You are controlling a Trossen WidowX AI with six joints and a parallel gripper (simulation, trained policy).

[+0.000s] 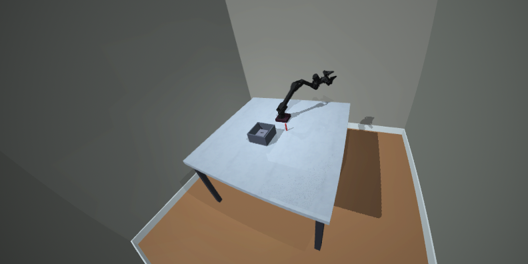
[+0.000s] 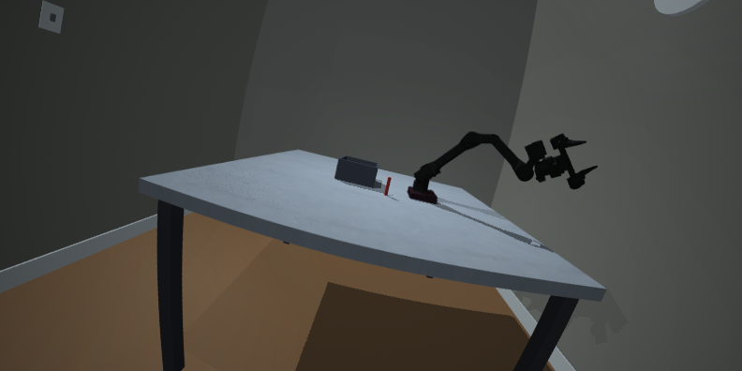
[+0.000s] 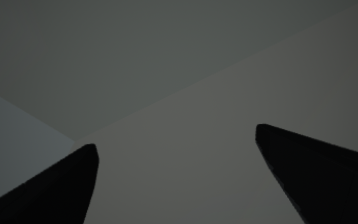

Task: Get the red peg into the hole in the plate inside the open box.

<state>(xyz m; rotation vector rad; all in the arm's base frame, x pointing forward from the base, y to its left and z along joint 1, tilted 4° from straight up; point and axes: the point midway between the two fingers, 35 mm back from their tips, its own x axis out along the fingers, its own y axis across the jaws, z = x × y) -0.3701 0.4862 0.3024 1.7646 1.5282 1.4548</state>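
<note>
The red peg lies 54 cm ahead of my gripper tip, 42 cm to the right of it and 31 cm below it. From my gripper tip the other things lie so: grey box: 67 cm ahead, 62 cm to the right, 33 cm below.
</note>
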